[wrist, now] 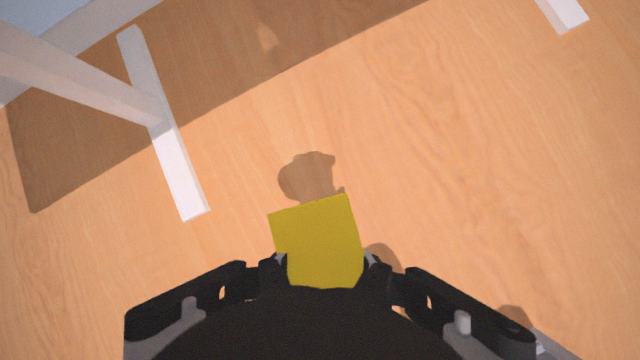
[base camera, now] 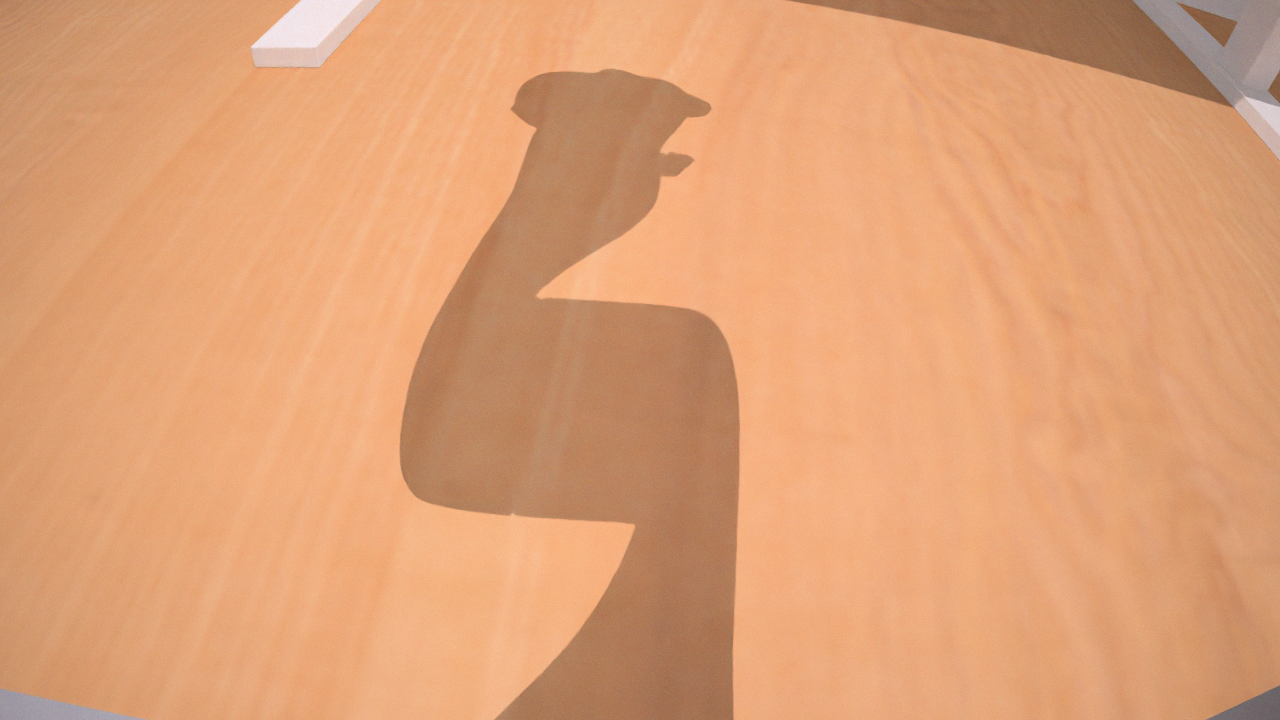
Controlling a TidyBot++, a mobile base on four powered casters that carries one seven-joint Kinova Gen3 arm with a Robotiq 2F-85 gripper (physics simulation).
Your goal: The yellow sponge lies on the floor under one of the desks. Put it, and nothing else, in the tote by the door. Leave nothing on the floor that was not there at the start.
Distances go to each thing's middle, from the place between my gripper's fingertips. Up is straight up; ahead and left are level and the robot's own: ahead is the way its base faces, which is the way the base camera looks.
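I see the yellow sponge [wrist: 321, 239], and the sponge is right at my hand.
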